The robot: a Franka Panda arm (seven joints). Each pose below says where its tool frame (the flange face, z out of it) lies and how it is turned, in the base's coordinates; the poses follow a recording.
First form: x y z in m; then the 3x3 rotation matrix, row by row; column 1 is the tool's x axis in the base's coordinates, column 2 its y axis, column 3 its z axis. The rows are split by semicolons.
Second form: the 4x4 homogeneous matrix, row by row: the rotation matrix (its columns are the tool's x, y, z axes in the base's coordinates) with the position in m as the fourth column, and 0 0 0 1 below. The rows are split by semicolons. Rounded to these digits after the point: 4 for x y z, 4 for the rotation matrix.
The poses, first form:
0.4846 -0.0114 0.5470; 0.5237 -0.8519 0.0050; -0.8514 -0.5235 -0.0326; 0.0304 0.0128 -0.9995
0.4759 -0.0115 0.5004; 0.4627 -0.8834 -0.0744; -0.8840 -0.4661 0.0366; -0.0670 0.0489 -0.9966
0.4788 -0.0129 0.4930; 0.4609 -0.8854 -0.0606; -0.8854 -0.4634 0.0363; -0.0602 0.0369 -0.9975
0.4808 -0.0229 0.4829; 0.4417 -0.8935 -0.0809; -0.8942 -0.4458 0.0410; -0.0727 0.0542 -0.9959
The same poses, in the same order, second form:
0.5237 -0.8519 0.0050 0.4846; -0.8514 -0.5235 -0.0326 -0.0114; 0.0304 0.0128 -0.9995 0.5470; 0 0 0 1
0.4627 -0.8834 -0.0744 0.4759; -0.8840 -0.4661 0.0366 -0.0115; -0.0670 0.0489 -0.9966 0.5004; 0 0 0 1
0.4609 -0.8854 -0.0606 0.4788; -0.8854 -0.4634 0.0363 -0.0129; -0.0602 0.0369 -0.9975 0.4930; 0 0 0 1
0.4417 -0.8935 -0.0809 0.4808; -0.8942 -0.4458 0.0410 -0.0229; -0.0727 0.0542 -0.9959 0.4829; 0 0 0 1

